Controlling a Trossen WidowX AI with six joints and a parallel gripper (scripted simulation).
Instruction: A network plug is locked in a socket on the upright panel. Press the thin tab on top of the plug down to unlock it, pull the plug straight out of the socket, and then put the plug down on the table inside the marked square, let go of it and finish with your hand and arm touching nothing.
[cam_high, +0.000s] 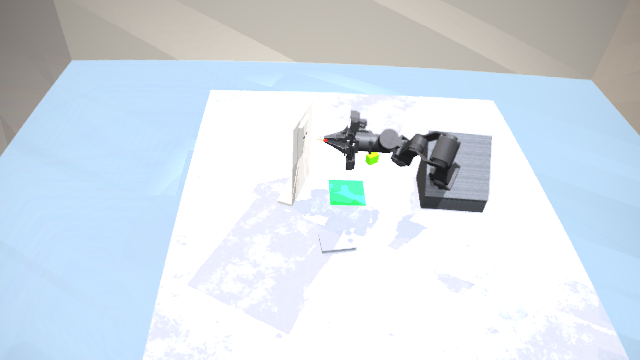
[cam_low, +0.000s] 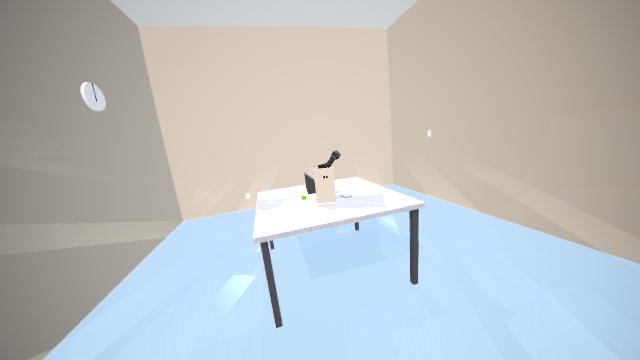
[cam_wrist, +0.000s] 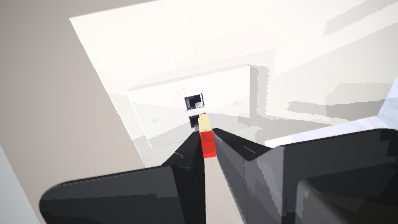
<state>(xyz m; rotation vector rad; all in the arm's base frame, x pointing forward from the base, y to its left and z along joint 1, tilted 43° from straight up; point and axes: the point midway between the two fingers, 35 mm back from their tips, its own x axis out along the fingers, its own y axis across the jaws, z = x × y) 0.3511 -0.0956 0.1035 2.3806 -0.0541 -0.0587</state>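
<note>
The marked square lies 24 cm below my gripper tip, 10 cm behind it and 1 cm to the right of it. Also, from my gripper tip: upright panel (9 cm below, 7 cm ahead, 1 cm to the right); network plug (1 cm ahead).
</note>
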